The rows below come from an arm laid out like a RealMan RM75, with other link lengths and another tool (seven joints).
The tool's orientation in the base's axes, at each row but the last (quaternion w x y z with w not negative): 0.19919 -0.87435 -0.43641 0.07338; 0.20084 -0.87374 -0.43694 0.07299; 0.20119 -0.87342 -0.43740 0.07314; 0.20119 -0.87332 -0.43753 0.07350; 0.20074 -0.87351 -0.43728 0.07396; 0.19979 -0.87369 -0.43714 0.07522
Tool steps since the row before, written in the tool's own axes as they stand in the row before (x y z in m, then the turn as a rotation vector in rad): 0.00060 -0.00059 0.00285 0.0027 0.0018 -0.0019; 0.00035 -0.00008 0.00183 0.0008 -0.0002 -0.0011; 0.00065 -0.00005 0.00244 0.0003 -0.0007 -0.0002; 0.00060 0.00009 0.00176 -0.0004 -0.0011 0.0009; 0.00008 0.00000 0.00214 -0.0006 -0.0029 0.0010; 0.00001 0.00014 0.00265 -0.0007 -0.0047 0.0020
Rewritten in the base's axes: -0.00093 0.00160 -0.00232 0.0035 0.0006 0.0011; -0.00040 0.00085 -0.00161 0.0007 0.0004 0.0011; -0.00038 0.00124 -0.00216 -0.0003 0.0006 0.0005; -0.00011 0.00093 -0.00161 -0.0013 0.0005 -0.0004; -0.00060 0.00068 -0.00194 -0.0028 0.0014 0.0003; -0.00070 0.00068 -0.00247 -0.0045 0.0025 0.0001
